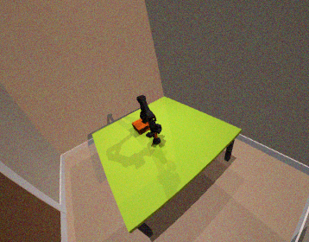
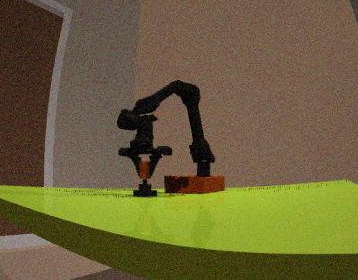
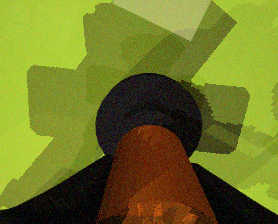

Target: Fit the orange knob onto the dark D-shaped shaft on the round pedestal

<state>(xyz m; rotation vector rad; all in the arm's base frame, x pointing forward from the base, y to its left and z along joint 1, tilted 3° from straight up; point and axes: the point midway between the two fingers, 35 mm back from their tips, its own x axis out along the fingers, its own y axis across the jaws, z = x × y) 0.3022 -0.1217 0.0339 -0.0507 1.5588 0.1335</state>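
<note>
Now: gripper tip 20 mm below the orange knob. Also, from my gripper tip: pedestal (40 mm below).
</note>
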